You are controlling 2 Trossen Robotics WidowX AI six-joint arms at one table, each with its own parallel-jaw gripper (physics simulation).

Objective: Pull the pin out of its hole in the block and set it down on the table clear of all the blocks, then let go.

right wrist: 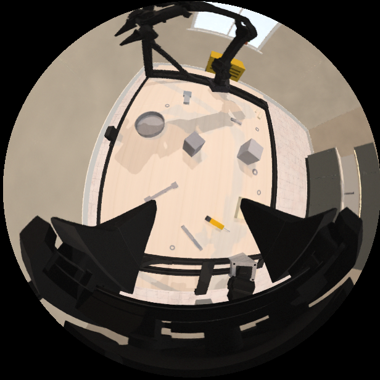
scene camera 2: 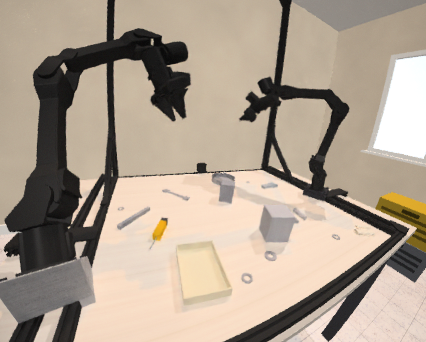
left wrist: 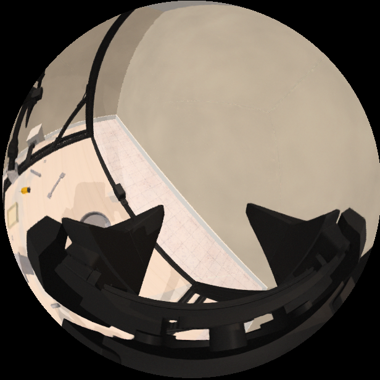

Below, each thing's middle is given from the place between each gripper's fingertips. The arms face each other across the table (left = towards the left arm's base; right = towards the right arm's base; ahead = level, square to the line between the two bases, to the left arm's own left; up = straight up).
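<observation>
I find the cream tray (scene camera 2: 202,275) 310 mm below my left hand, and it is also 480 mm ahead of that hand and 530 mm to the right of it.
My right gripper, for its part, is now 270 mm above the cream tray, 70 mm to the left of it and 280 mm short of it.
</observation>
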